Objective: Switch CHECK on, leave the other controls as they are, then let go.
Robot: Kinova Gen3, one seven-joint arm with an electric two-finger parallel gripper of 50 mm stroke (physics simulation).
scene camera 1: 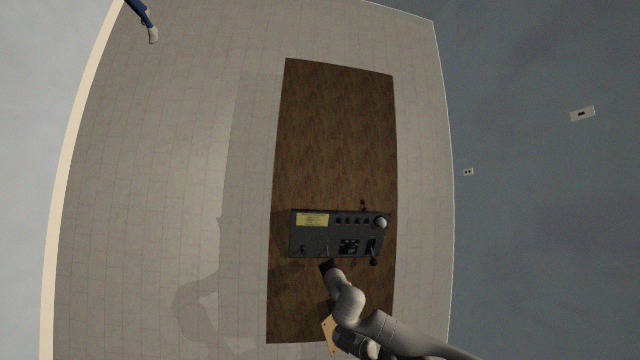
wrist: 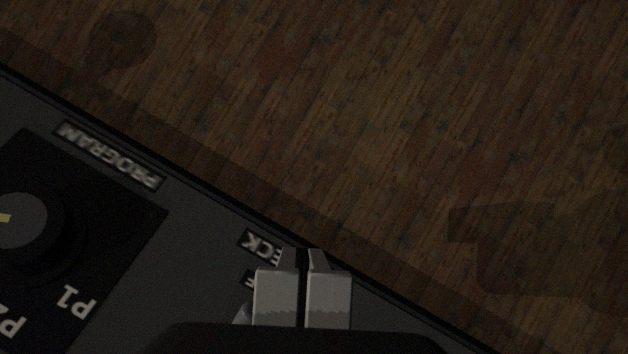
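Where they show: gripper, between the fingertips: [scene camera 1: 326,264] [wrist: 301,275]; arm's base, origin of its link: [scene camera 1: 338,333].
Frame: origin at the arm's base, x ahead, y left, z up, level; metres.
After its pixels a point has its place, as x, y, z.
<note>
The dark control panel [scene camera 1: 310,237] @[0.519, 0.140, -0.005] [wrist: 175,270] @[0.437, 0.010, -0.041] lies on the wooden table [scene camera 1: 335,125] @[1.155, -0.023, -0.124] [wrist: 380,100] @[0.273, 0.075, -0.123]. The CHECK toggle [scene camera 1: 327,250] @[0.449, 0.055, -0.009] [wrist: 242,316] @[0.430, 0.055, 0.006] is a small grey lever near the panel's front edge. In the wrist view a bit of it shows left of the fingers, close to the partly covered OFF label [wrist: 248,279] @[0.425, 0.049, -0.047]; the rest is hidden. The CHECK label [wrist: 257,245] @[0.406, 0.044, -0.056] is partly covered too. My gripper [scene camera 1: 327,263] @[0.396, 0.067, 0.041] [wrist: 301,275] @[0.396, 0.067, 0.041] is shut with nothing between its fingers. It is over the panel's front edge, beside the toggle.
The PROGRAM knob [scene camera 1: 348,246] @[0.464, -0.053, -0.005] [wrist: 22,220] @[0.439, -0.059, -0.001] is beside CHECK. The ball-topped CYCLE lever [scene camera 1: 374,261] @[0.391, -0.176, 0.038] stands past it, and the MODE control [scene camera 1: 302,249] @[0.464, 0.180, 0.004] is on the other side. A white dome [scene camera 1: 381,222] @[0.593, -0.190, 0.085] is at the panel's back right corner.
</note>
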